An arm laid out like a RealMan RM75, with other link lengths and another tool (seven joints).
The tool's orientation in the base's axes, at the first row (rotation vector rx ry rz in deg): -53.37, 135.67, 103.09
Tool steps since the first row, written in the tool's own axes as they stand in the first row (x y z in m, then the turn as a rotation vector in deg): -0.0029, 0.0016, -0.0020, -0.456, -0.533, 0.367; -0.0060, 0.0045, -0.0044, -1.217, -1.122, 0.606; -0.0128, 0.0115, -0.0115, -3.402, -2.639, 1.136; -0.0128, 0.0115, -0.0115, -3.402, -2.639, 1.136; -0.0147, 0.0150, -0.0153, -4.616, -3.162, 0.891; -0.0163, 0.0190, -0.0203, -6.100, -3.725, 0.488; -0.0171, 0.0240, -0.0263, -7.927, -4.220, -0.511; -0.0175, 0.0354, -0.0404, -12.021, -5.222, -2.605; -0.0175, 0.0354, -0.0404, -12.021, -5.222, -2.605
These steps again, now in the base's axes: 0.0023, -0.0002, 0.0031, 0.505, 0.443, -0.420; 0.0043, -0.0006, 0.0076, 1.328, 0.897, -0.734; 0.0089, -0.0028, 0.0185, 3.660, 2.092, -1.434; 0.0089, -0.0028, 0.0185, 3.660, 2.092, -1.434; 0.0100, -0.0048, 0.0235, 4.981, 2.328, -1.365; 0.0111, -0.0079, 0.0292, 6.595, 2.537, -1.180; 0.0114, -0.0120, 0.0359, 8.653, 2.379, -0.613; 0.0109, -0.0226, 0.0506, 13.166, 2.171, 0.705; 0.0109, -0.0226, 0.0506, 13.166, 2.171, 0.705
